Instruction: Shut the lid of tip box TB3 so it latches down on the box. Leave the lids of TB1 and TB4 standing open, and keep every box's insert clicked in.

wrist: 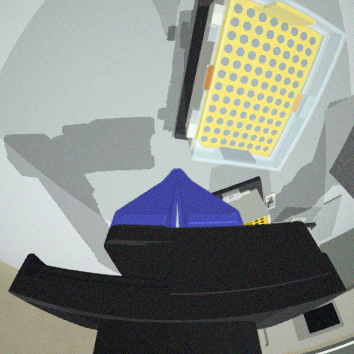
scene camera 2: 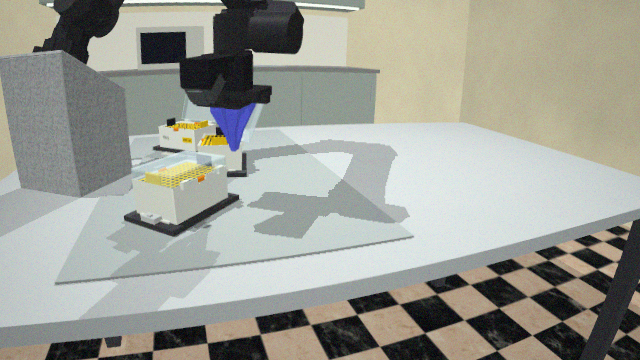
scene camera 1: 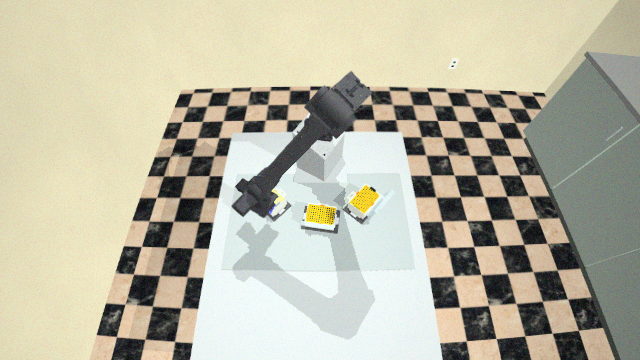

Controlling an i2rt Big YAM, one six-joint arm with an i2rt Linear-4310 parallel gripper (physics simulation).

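Where they show: gripper, fingertip midpoint: (wrist: 176,174) (scene camera 2: 234,150) (scene camera 1: 269,212); arm's base, origin of the base link: (scene camera 2: 60,70).
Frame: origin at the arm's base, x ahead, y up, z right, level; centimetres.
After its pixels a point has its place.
The nearest tip box (scene camera 1: 281,206) {x 25.3, y -19.0, z 16.7 cm} (scene camera 2: 160,200) {x 18.7, y -17.9, z 27.1 cm} (wrist: 200,92) {x 25.8, y -16.6, z 23.9 cm} has its clear lid (scene camera 2: 215,161) {x 27.2, y -14.4, z 22.4 cm} (wrist: 312,87) {x 18.5, y -14.1, z 20.7 cm} down over the yellow insert (wrist: 260,80) {x 21.3, y -16.1, z 22.3 cm}; whether it is latched cannot be told. Its label is not readable, so I cannot confirm it is TB3. The middle box (scene camera 1: 320,225) {x 39.1, y -7.4, z 0.4 cm} (scene camera 2: 232,161) {x 32.2, y -19.2, z 6.3 cm} (wrist: 245,200) {x 27.9, y -19.4, z 5.5 cm} has a raised clear lid (scene camera 2: 253,122) {x 36.5, y -11.5, z 7.1 cm}. The far box (scene camera 1: 365,200) (scene camera 2: 170,137) {x 20.1, y -18.3, z -17.5 cm} has its lid (scene camera 1: 385,200) {x 29.9, y -7.5, z -25.3 cm} standing open. Yellow inserts sit in both. My gripper (scene camera 1: 273,210) {x 30.6, y -13.3, z 20.6 cm} (scene camera 2: 234,149) {x 30.6, y -13.3, z 20.6 cm} (wrist: 176,174) {x 30.6, y -13.3, z 20.6 cm} is shut and empty, its blue tips pointing down beside the nearest box's end.
The boxes stand on dark bases on a thin grey-green mat (scene camera 1: 370,250) {x 45.3, y -21.9, z -19.7 cm} (scene camera 2: 320,235) {x 39.0, y -21.8, z 36.2 cm} on the white table (scene camera 1: 310,320) {x 70.6, y -22.1, z 5.3 cm} (scene camera 2: 450,190) {x 69.5, y -22.1, z 27.0 cm}. A grey block (scene camera 1: 316,165) {x 9.5, y -11.9, z 1.1 cm} (scene camera 2: 45,125) {x -1.9, y -9.2, z 7.1 cm} stands behind the boxes. The arm reaches over the left box in scene camera 1.
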